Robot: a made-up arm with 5 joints.
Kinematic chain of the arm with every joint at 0, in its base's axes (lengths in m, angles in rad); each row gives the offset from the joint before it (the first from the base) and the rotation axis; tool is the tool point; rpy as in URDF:
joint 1: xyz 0.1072 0 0.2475 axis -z
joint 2: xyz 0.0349 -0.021 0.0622 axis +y
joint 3: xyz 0.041 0 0.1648 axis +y
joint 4: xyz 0.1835 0 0.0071 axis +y
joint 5: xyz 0.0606 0.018 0 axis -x
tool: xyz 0 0 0 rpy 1.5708 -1.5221 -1.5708
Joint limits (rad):
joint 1: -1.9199..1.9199
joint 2: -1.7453..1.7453
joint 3: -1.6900..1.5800
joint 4: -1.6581..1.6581
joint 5: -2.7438..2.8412
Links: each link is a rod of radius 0.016 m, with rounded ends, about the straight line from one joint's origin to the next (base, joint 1, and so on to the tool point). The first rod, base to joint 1, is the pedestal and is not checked.
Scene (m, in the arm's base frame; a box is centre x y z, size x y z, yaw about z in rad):
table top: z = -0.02
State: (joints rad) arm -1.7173 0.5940 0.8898 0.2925 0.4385
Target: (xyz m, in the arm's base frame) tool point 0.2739 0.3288 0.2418
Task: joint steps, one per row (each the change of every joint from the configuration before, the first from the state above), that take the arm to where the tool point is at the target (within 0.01 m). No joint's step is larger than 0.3 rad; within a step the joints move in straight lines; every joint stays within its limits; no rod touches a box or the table.
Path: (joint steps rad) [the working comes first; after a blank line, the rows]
Joints at the target: -1.1097 0.7852 -0.0726 0.0279 0.4385
Straight joint move there: clear.

1: 0.1519 0.0478 -0.2406 -0.0662 0.0000
2: 0.1519 0.0478 -0.2406 -0.0661 0.0000
3: 0.1519 0.0478 -0.2406 -0.0662 0.0000
4: 0.1519 0.0478 -0.2406 -0.0661 0.0000

